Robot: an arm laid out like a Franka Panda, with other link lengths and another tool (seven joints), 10 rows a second.
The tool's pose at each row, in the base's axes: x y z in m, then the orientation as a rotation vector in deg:
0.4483, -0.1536, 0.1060, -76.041, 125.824, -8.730
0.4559, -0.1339, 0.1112, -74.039, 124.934, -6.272
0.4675, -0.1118, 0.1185, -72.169, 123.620, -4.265
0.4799, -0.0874, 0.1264, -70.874, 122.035, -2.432
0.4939, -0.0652, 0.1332, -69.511, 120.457, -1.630
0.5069, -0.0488, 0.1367, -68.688, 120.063, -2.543
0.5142, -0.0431, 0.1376, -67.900, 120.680, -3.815
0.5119, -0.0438, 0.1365, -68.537, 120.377, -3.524
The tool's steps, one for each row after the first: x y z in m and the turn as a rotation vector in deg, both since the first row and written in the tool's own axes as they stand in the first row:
-0.0214, 0.0020, 0.0033, -0.275, -2.309, 1.514
-0.0471, 0.0014, 0.0073, -0.205, -4.717, 2.727
-0.0752, 0.0010, 0.0117, -0.192, -7.093, 3.452
-0.1016, -0.0013, 0.0174, 0.470, -9.078, 4.008
-0.1215, -0.0045, 0.0242, 1.533, -9.276, 4.225
-0.1292, -0.0076, 0.0283, 2.416, -8.498, 4.674
-0.1274, -0.0058, 0.0279, 2.089, -8.675, 4.214

